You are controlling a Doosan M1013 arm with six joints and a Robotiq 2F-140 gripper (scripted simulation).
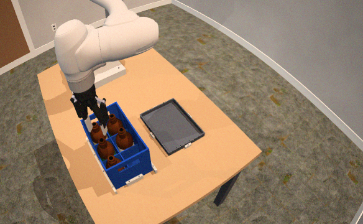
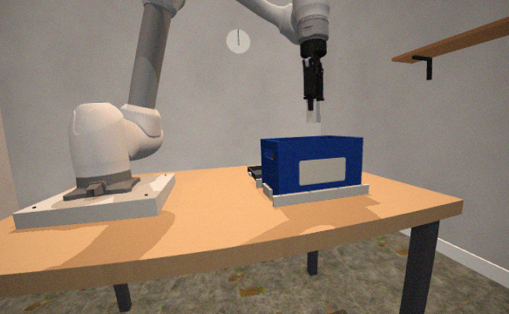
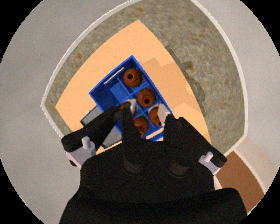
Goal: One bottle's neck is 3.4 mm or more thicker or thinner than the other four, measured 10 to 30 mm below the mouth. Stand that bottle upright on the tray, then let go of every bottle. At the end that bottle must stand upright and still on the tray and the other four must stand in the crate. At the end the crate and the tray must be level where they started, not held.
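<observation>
Right now my hand is 17 cm above the bottle. The rest, counted from my hand: blue crate (17 cm below, 4 cm to the left, 1 cm ahead); then dark tray (33 cm to the left, 24 cm below, 3 cm ahead).
</observation>
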